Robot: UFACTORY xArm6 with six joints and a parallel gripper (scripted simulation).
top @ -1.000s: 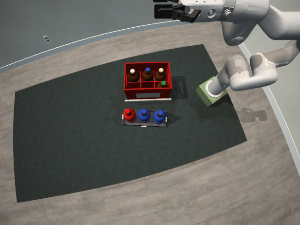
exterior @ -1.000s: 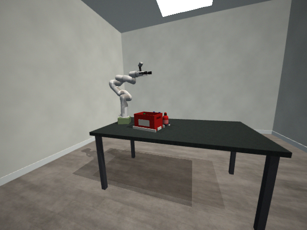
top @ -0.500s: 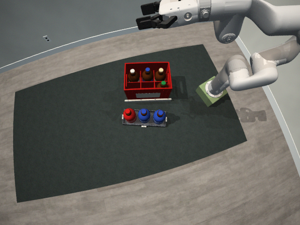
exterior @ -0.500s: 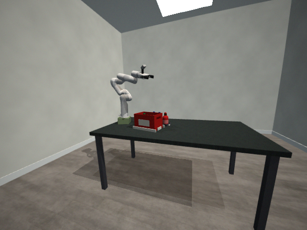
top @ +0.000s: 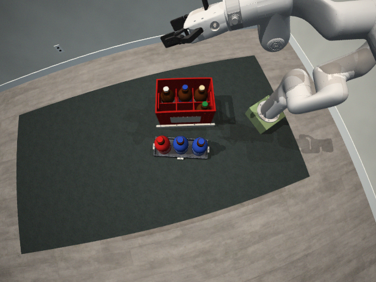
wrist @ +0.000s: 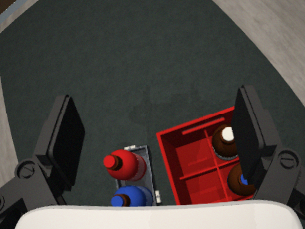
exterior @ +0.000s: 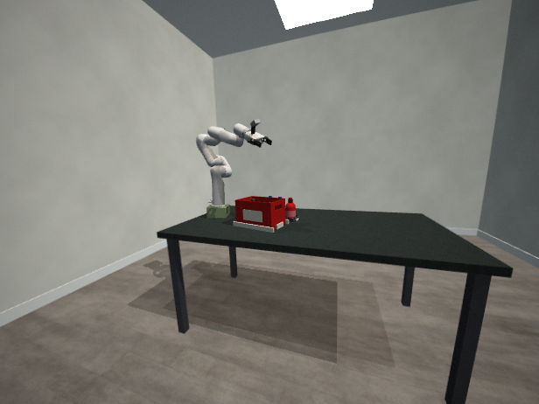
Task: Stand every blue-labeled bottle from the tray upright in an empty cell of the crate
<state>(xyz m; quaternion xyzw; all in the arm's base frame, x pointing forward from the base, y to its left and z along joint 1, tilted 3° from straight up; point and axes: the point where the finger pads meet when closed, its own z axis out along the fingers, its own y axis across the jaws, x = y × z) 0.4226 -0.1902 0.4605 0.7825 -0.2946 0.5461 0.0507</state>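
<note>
Now: hand 440 mm above the red-labeled bottle, 150 mm to the right of it and 140 mm short of it. From my hand the other things lie so: crate 440 mm below, 40 mm behind, 10 mm to the right; grey tray 510 mm below, 190 mm to the left, 50 mm ahead.
</note>
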